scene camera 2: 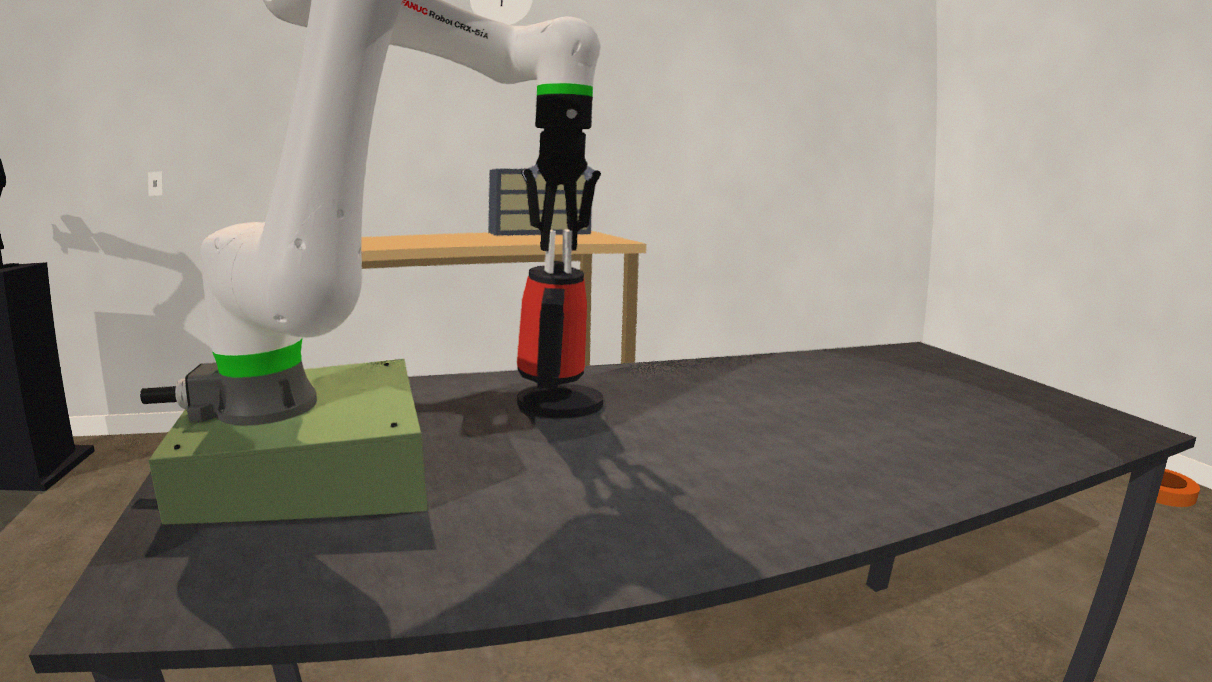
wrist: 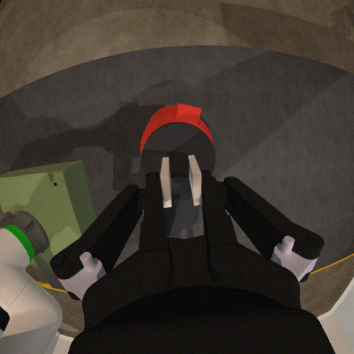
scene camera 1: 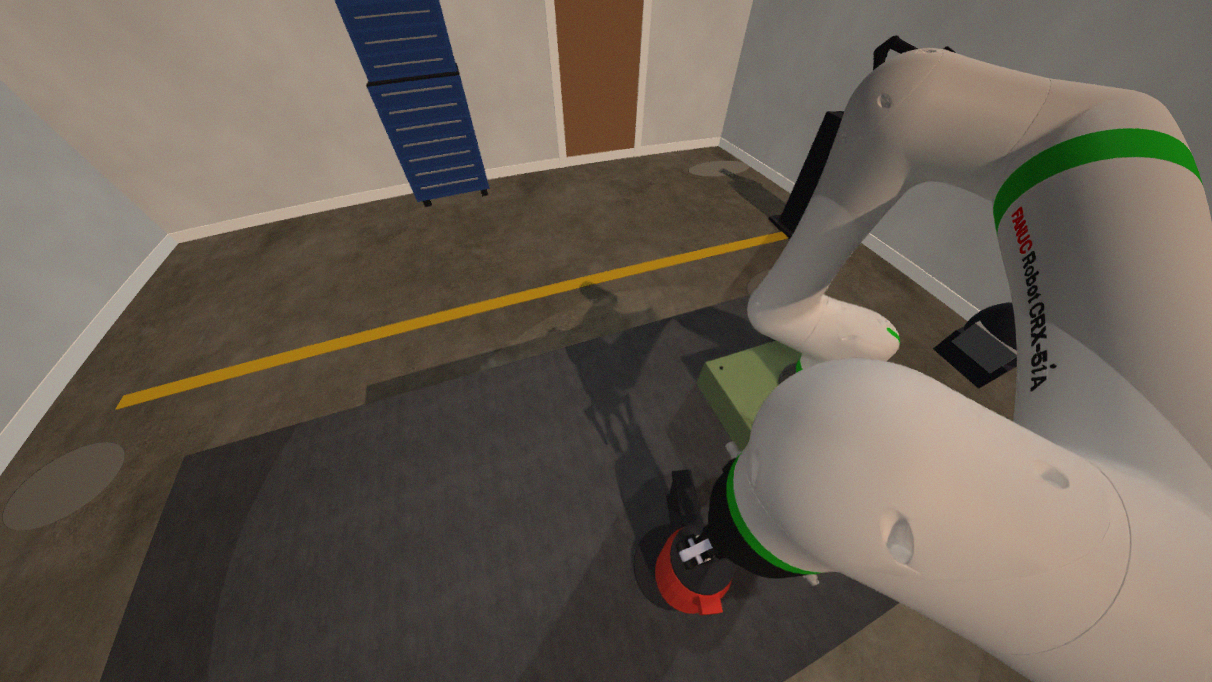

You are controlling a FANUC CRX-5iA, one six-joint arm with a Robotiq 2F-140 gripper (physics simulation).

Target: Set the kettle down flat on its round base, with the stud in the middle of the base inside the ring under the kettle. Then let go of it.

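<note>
The red kettle (scene camera 1: pixel 675 591) (scene camera 2: pixel 528 330) (wrist: pixel 159 120) hangs upright from my gripper (scene camera 1: pixel 696 551) (scene camera 2: pixel 558 264) (wrist: pixel 178 167), whose pale finger pads are shut on the knob of its black lid. Its black handle (scene camera 1: pixel 680 494) (scene camera 2: pixel 550 339) shows in both scene views. The round black base (scene camera 1: pixel 645 570) (scene camera 2: pixel 584 403) lies on the table below it. In scene camera 2 the kettle's bottom appears slightly above the base and a little left of its middle. The kettle hides the stud, and the ring under the kettle does not show, so their alignment cannot be told.
The green block (scene camera 1: pixel 730 391) (scene camera 2: pixel 288 487) (wrist: pixel 37 195) under the arm's foot stands on the dark table (scene camera 1: pixel 381 525) (scene camera 2: pixel 762 475) (wrist: pixel 280 125), beside the kettle. A wooden bench (scene camera 2: pixel 440 245) with a drawer unit (scene camera 2: pixel 511 203) stands behind. The arm covers much of scene camera 1's right side.
</note>
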